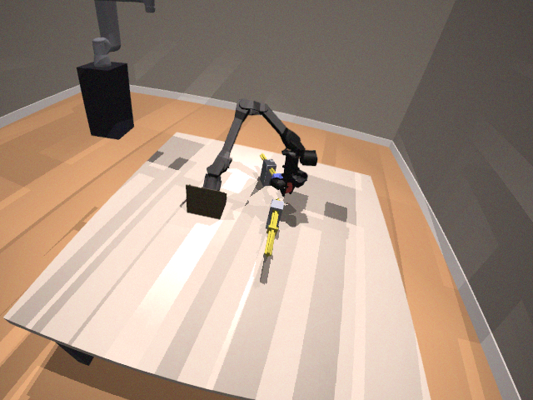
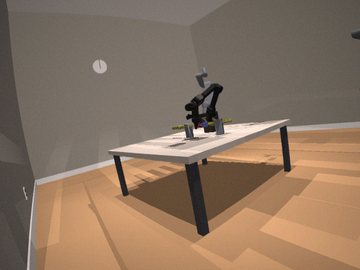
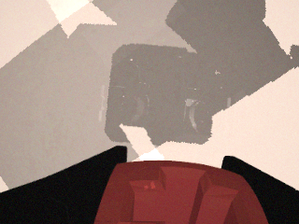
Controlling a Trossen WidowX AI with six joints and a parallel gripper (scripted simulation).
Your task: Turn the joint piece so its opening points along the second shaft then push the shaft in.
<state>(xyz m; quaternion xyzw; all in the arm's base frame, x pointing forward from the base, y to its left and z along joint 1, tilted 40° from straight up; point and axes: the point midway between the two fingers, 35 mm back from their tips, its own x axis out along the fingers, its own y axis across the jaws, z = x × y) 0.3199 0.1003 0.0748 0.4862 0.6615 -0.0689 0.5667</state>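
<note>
My gripper tip is now 40 mm below the red joint piece, 10 mm to the right of it and 10 mm past it.
</note>
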